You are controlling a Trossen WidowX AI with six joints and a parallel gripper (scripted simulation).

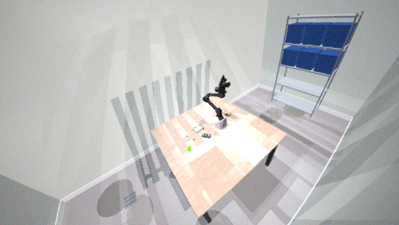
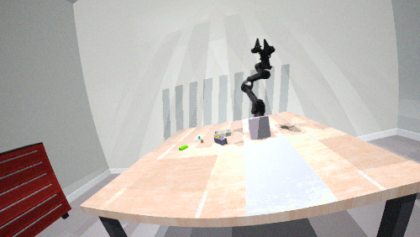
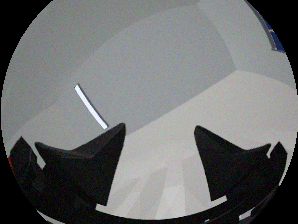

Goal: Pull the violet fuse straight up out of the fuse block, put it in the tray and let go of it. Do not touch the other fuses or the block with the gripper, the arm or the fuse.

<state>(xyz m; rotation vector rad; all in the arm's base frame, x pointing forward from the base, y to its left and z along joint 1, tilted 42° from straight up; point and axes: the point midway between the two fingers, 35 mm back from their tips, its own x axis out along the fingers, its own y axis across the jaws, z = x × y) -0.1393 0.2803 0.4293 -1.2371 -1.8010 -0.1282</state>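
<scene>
Right now my gripper tip is 39 cm short of the violet fuse, 12 cm to the right of it and 63 cm above it.
</scene>
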